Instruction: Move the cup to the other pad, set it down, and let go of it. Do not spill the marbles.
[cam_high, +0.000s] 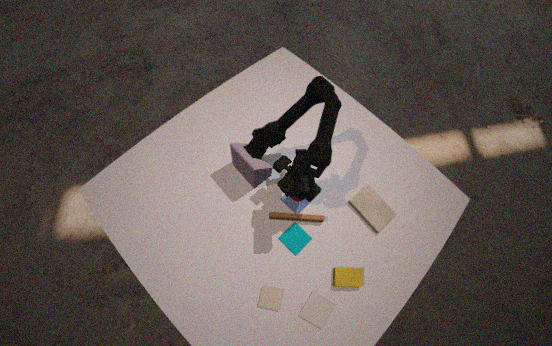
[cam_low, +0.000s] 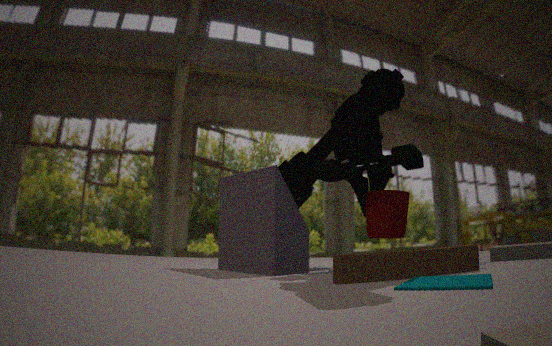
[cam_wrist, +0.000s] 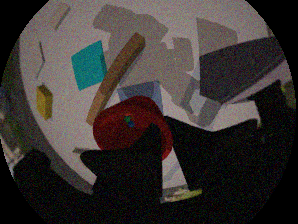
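Right now the teal pad is 150 mm ahead of my gripper tip, 100 mm to the right of it and 100 mm below it. The rest, counted from my gripper tip: brown bar 90 mm ahead, 80 mm below, 40 mm to the right; then red cup 30 mm ahead; then blue pad 100 mm below, 30 mm ahead, 10 mm to the left.
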